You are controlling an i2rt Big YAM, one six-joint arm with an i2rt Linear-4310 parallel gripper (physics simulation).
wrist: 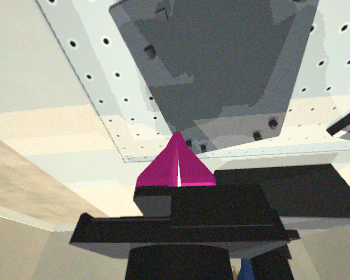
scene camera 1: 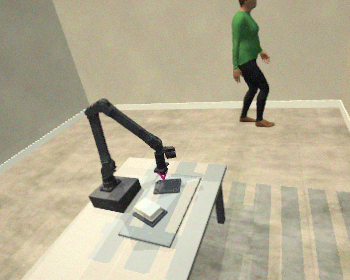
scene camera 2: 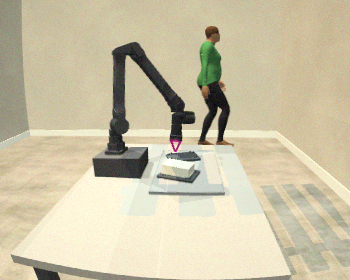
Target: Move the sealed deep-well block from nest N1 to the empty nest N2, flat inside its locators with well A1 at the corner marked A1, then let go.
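Frame: origin at the arm's base, x ahead, y down, z left, level; metres.
Seen in the pictures: gripper, fingertip midpoint: (wrist: 177,136) (scene camera 1: 163,179) (scene camera 2: 175,151); arm's base, link origin: (scene camera 1: 110,185) (scene camera 2: 116,151).
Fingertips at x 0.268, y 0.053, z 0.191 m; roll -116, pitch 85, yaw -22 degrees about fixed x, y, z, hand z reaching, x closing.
Observation:
Pixels of each thing's middle, then the offset from my fingertips to it. "spot": a spot on its surface instead. Level surfaces: height alone.
- cream deep-well block, body centre: (scene camera 2: 178,167) (scene camera 1: 148,209) dx +0.044, dy -0.015, dz -0.269 m
- dark nest plate, surface spot: (scene camera 2: 193,177) spot: dx +0.115, dy +0.009, dz -0.314 m
- empty nest, body centre: (wrist: 223,93) (scene camera 2: 182,156) (scene camera 1: 167,185) dx +0.045, dy +0.010, dz -0.041 m
- table, surface height: dy +0.033 m
The cream deep-well block (scene camera 1: 149,206) (scene camera 2: 178,168) sits on a dark nest plate (scene camera 1: 160,217) (scene camera 2: 193,177), the nearer nest in both scene views. The empty nest (scene camera 1: 167,187) (scene camera 2: 187,156) (wrist: 225,65) is a dark grey plate with small black locators, behind the block's nest. My gripper (scene camera 1: 163,178) (scene camera 2: 175,150) (wrist: 177,136) is shut, with nothing between its magenta fingertips. It points down, above the empty nest's far edge in scene camera 1. Tip height is hard to tell. No corner mark A1 or nest label is readable. The block does not show in the wrist view.
Both nests lie on a pale board (scene camera 1: 162,237) (scene camera 2: 210,188) (wrist: 80,30) with rows of holes, on the table (scene camera 1: 192,240) (scene camera 2: 160,235). The arm's black base (scene camera 1: 115,195) (scene camera 2: 121,164) stands left of the board. A person in green (scene camera 1: 246,42) (scene camera 2: 211,62) is beyond the table.

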